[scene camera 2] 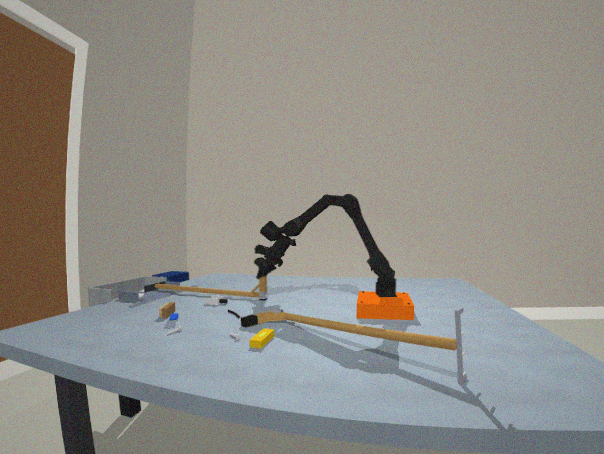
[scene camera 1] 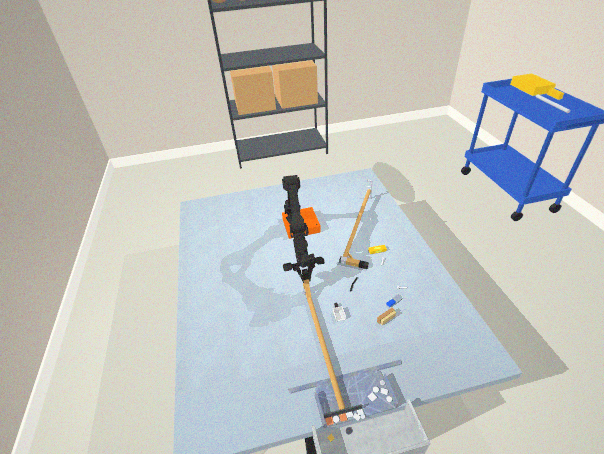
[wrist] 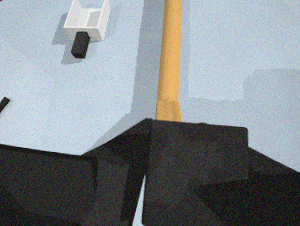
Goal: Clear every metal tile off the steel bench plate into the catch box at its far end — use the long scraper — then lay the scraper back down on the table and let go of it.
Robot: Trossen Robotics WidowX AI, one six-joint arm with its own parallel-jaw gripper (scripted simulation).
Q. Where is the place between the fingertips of my gripper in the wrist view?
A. At 174, 127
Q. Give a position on a scraper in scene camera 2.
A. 262, 282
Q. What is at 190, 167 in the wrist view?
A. A scraper.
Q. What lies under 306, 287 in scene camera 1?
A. A scraper.
